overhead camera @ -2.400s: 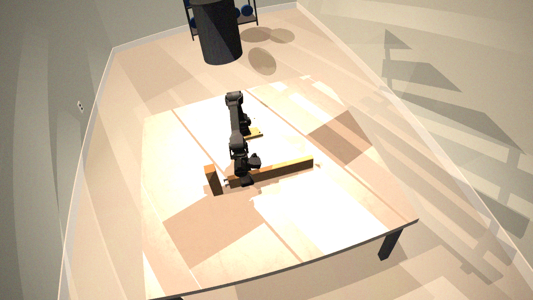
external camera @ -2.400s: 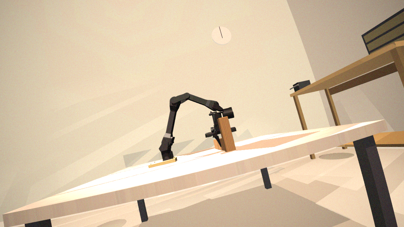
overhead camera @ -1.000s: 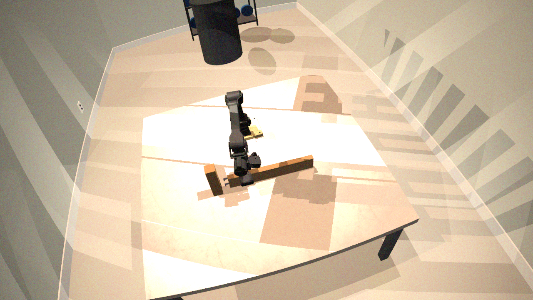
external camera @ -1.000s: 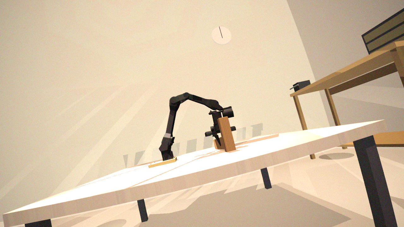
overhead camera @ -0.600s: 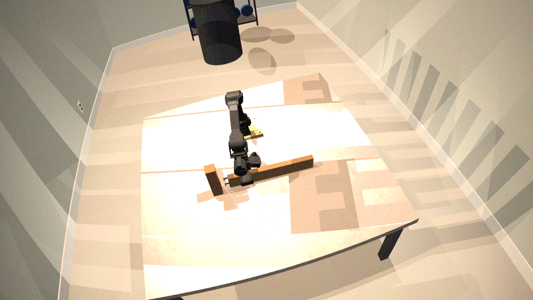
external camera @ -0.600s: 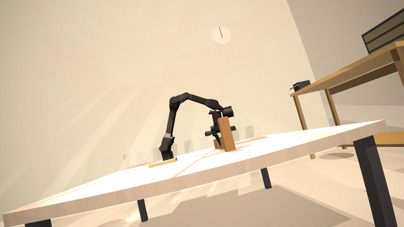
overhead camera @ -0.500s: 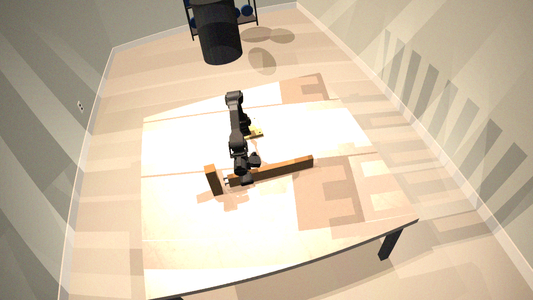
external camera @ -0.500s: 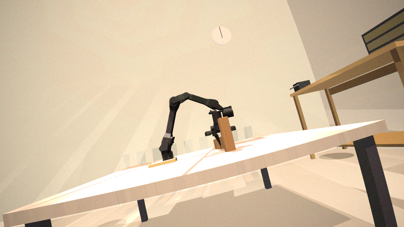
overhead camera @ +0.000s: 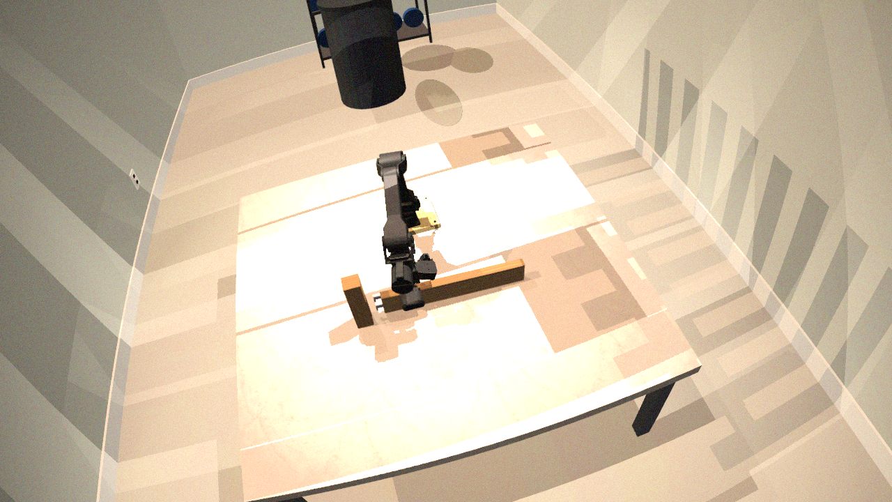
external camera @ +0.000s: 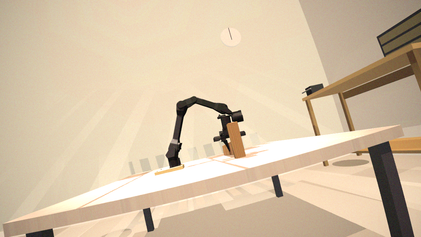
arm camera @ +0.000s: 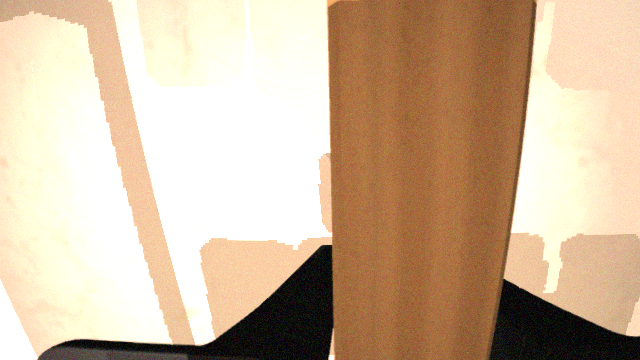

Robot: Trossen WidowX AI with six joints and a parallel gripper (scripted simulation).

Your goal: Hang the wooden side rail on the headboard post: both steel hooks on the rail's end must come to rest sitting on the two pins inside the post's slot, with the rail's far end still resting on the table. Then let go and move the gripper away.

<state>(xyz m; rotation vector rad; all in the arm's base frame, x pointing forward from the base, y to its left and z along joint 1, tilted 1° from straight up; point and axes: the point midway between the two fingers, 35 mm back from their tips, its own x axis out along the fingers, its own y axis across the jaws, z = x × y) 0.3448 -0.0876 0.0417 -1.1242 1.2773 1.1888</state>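
The headboard post is 150 mm to the right of my gripper tip and 50 mm above it.
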